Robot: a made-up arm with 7 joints.
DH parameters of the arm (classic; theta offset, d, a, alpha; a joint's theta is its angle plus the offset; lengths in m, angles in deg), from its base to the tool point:
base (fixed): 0 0.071 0 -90
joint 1: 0 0.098 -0.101 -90
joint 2: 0 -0.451 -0.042 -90
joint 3: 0 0.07 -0.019 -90
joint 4: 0 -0.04 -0.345 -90
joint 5: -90 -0.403 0.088 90
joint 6: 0 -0.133 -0.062 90
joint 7: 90 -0.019 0.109 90
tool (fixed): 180 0.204 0 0
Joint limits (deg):
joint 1: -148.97..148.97
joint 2: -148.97..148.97
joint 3: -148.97..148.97
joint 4: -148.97..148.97
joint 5: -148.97..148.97
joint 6: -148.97..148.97
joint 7: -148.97..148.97
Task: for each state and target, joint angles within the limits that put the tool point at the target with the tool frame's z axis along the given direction. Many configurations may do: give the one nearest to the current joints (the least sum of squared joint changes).
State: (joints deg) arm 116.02 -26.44 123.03 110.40 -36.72 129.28 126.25
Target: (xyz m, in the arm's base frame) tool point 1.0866 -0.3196 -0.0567 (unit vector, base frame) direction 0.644 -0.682 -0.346
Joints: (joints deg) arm 131.72 -29.51 131.03 122.16 -28.95 126.98 124.45
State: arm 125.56 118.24 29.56 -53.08 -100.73 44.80 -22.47
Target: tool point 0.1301 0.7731 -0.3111 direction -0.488 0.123 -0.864
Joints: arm 138.39 125.83 13.28 -14.50 -111.93 47.20 -44.04
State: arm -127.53 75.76 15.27 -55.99 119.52 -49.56 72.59
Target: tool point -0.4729 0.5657 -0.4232 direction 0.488 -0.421 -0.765
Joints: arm -125.79 106.24 -27.82 -45.01 130.63 -16.20 60.49
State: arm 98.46 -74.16 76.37 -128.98 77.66 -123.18 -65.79
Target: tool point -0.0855 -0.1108 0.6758 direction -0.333 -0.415 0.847
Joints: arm 73.08 -104.47 66.52 -109.47 130.28 -148.97 -27.94
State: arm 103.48 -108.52 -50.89 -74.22 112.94 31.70 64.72
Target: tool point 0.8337 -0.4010 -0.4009 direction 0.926 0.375 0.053
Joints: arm 124.01 -133.44 -57.45 -85.58 95.54 44.30 111.42
